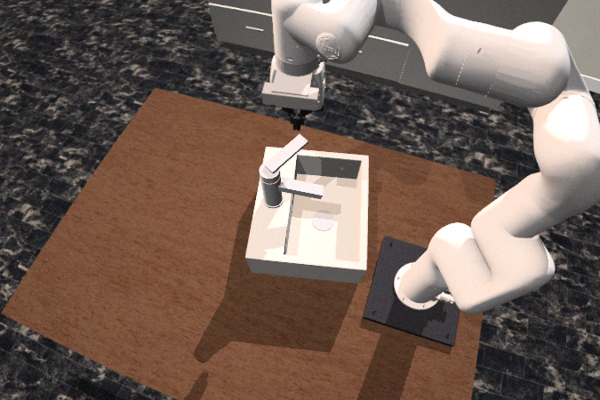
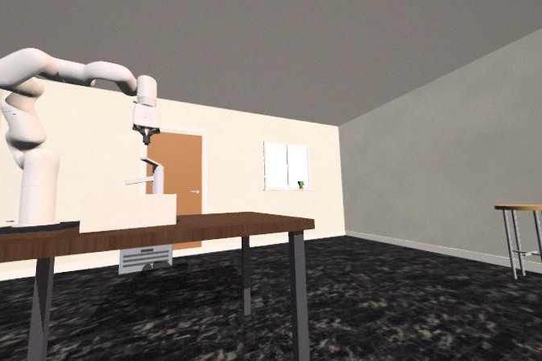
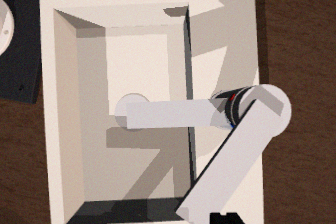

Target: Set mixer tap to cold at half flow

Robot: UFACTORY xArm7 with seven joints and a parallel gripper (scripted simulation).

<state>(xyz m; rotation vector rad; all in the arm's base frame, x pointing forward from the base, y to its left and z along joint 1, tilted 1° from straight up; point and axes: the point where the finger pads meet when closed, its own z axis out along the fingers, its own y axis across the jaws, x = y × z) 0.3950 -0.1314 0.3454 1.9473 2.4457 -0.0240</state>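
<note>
Right now the lever is 90 mm below my hand, 30 mm to the left of it and 20 mm ahead of it. Also, from my hand: white sink: 330 mm below, 80 mm behind, 50 mm to the left; mixer tap: 140 mm below, 50 mm to the left, 20 mm ahead.
</note>
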